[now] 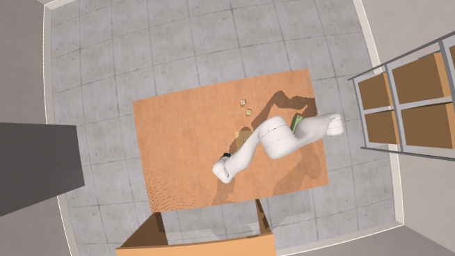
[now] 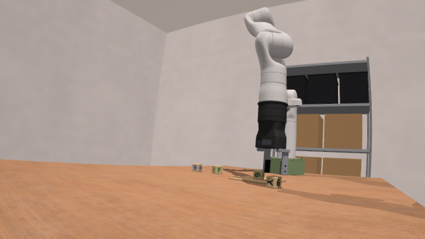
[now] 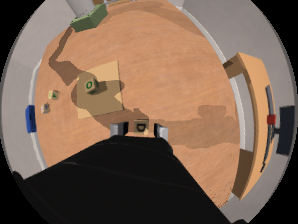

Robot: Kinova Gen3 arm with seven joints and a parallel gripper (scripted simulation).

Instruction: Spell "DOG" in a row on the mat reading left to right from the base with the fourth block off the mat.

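Right now my hand is 13 cm past the wooden block, 9 cm to the left of it and 4 cm above it. Round my hand: green-lettered block 28 cm to the right, 19 cm behind, 4 cm below; tan mat 13 cm behind, 9 cm to the right, 5 cm below; blue-lettered block 36 cm to the right, 16 cm behind, 4 cm below.
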